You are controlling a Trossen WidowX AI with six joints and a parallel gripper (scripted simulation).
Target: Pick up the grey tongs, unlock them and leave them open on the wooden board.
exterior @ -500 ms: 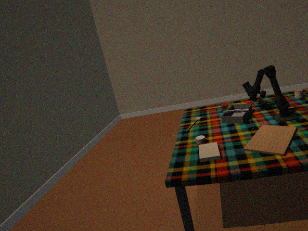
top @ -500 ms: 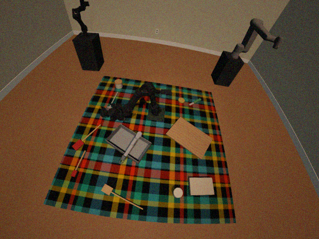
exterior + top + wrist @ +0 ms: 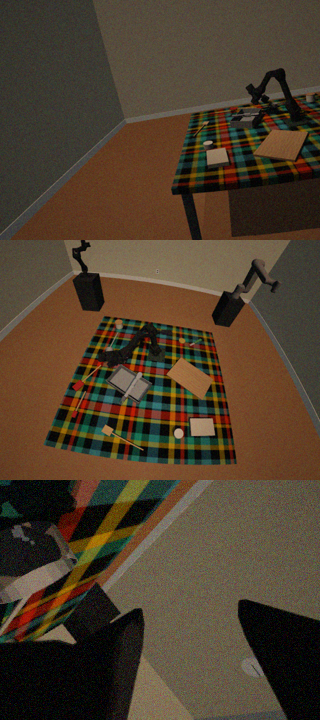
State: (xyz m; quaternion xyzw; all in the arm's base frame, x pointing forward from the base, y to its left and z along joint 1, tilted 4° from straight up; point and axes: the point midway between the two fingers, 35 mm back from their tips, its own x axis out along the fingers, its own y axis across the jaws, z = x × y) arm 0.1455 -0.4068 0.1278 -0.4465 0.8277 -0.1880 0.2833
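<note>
Now: the grey roasting tin 20 cm ahead of my gripper tip, 24 cm to the left of it and 10 cm below it. The rest, counted from my gripper tip: white tile 49 cm ahead, 80 cm to the left, 12 cm below; then white disc 53 cm ahead, 62 cm to the left, 11 cm below; then wooden board 8 cm ahead, 75 cm to the left, 12 cm below.
</note>
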